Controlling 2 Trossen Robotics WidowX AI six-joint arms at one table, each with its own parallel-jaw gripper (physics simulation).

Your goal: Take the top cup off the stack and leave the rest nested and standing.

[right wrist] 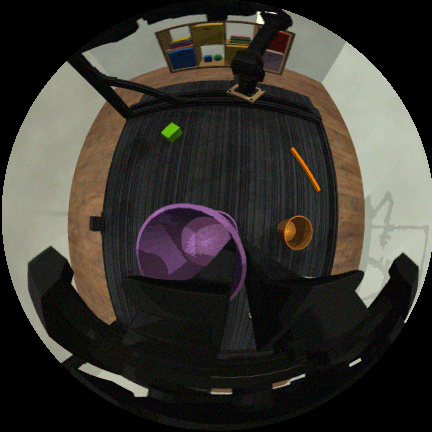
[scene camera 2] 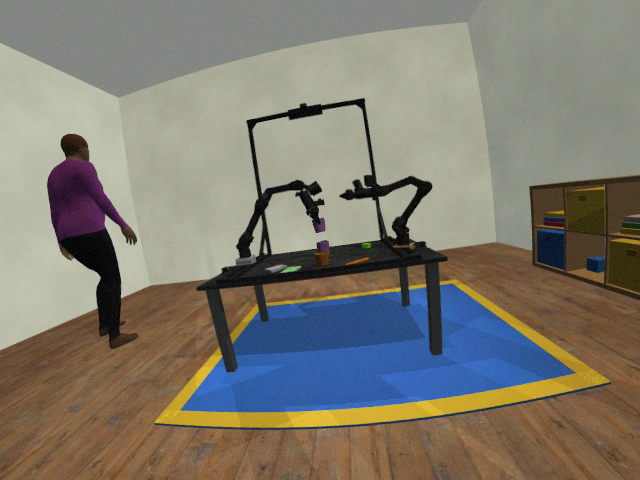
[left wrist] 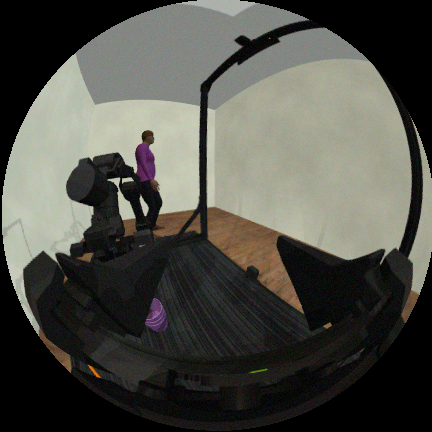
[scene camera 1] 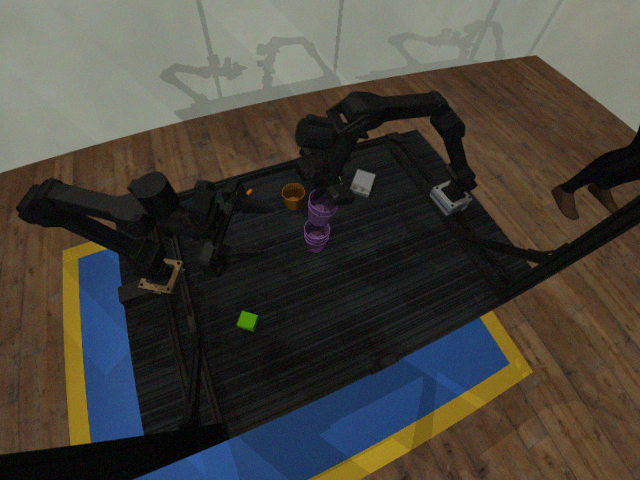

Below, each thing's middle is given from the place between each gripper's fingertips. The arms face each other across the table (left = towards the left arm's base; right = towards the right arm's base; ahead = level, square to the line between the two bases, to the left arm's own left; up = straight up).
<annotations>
The orange cup (right wrist: 296, 231) is 150 mm ahead of my right hand, 10 mm to the left of it and 180 mm below it.
Right now my left hand is 31 cm short of the orange cup, 13 cm to the left of it and 32 cm above it.
</annotations>
